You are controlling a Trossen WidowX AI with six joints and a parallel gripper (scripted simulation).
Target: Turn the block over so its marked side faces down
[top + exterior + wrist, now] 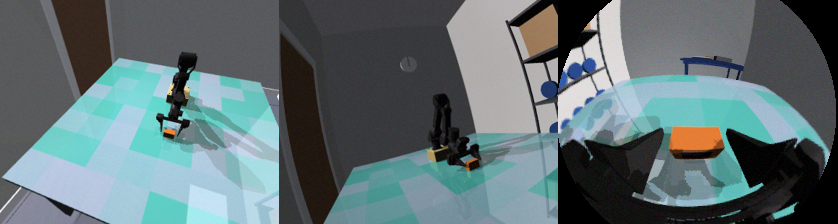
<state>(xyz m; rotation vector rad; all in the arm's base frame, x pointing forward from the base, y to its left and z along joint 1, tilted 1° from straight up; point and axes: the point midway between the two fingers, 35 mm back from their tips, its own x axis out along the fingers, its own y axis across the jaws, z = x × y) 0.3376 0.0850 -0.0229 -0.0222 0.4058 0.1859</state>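
Now: the block 20 mm behind my gripper tip and 10 mm below it.
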